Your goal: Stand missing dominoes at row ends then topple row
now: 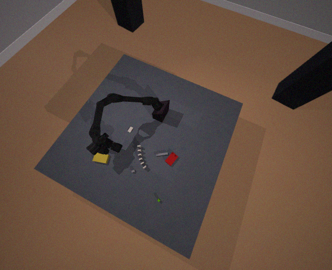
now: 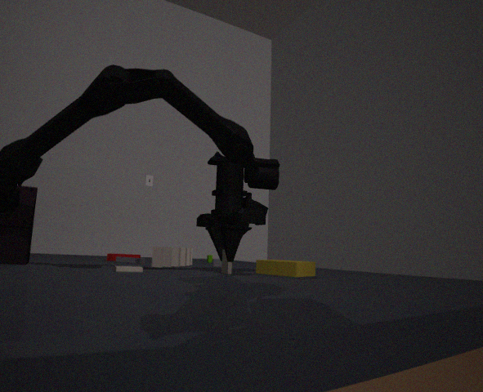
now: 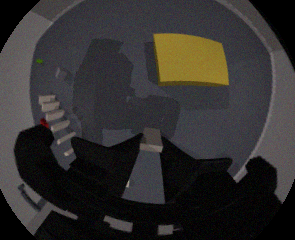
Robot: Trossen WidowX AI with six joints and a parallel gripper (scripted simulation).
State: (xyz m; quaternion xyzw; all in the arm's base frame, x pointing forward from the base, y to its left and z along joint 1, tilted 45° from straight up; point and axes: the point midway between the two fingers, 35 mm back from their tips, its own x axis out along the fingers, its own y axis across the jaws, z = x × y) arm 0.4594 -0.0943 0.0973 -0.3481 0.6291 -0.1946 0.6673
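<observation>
Now: the yellow block 120 mm ahead of my gripper tip, 20 mm to the right of it and 10 mm below it. Also, from my gripper tip: red block (440 mm to the left, 180 mm behind, 10 mm below); then grey bar (360 mm to the left, 170 mm behind, 20 mm below); then small green cube (520 mm to the left, 120 mm ahead, 10 mm below).
</observation>
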